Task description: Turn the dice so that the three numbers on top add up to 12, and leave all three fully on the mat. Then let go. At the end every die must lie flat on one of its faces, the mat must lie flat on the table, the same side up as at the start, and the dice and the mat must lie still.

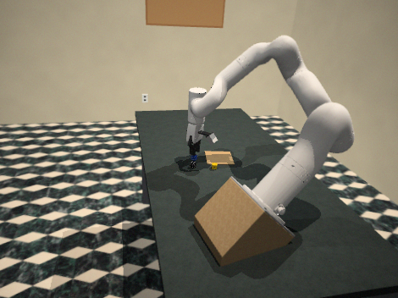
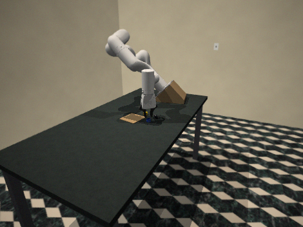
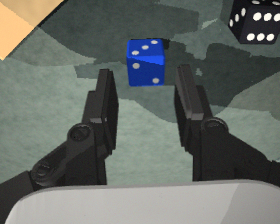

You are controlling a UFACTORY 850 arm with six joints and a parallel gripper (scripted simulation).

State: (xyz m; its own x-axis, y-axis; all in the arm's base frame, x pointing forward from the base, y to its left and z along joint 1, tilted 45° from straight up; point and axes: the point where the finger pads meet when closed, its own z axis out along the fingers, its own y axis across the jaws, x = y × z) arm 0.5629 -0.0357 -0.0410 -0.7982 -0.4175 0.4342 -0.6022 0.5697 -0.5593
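Right now the blue die is 4 cm below my hand. The rest, counted from my hand: tan mat: 13 cm to the right, 6 cm below, 3 cm behind; black die: 7 cm behind, 4 cm to the left, 4 cm below; yellow die: 12 cm behind, 6 cm to the right, 4 cm below.
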